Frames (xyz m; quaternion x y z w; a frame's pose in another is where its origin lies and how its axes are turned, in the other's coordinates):
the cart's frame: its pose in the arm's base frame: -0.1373 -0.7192 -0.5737 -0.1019 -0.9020 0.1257 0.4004
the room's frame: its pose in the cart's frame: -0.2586 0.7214 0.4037 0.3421 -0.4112 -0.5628 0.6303
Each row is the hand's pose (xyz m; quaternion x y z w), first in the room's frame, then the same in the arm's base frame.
Working: the room's frame: its pose in the arm's base frame: -0.2089 -0.1677 -1.2378 -0.6320 0.7474 -0.2043 0.0129

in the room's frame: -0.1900 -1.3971 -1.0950 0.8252 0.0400 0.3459 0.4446
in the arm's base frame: 0.8378 0.1650 0.1696 -0.0036 0.3828 -0.7285 0.5681
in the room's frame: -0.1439 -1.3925 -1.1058 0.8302 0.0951 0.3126 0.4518
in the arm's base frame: 0.8212 0.1249 0.1890 -0.0217 0.3668 -0.7689 0.5233
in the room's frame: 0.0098 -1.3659 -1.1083 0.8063 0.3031 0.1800 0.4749
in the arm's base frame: 0.7647 -0.0173 0.2195 -0.0933 0.3079 -0.8890 0.3260
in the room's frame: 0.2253 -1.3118 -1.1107 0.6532 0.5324 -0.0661 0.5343
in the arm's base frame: 0.6699 -0.2150 0.2557 -0.2699 0.2310 -0.9347 0.0083
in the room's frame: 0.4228 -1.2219 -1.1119 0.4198 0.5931 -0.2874 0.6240
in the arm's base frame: 0.5455 -0.3917 0.2751 0.4826 -0.2066 0.8198 0.2286
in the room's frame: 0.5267 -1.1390 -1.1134 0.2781 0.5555 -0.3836 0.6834
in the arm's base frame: 0.4463 -0.4802 0.2746 0.6015 -0.2187 0.7035 0.3090
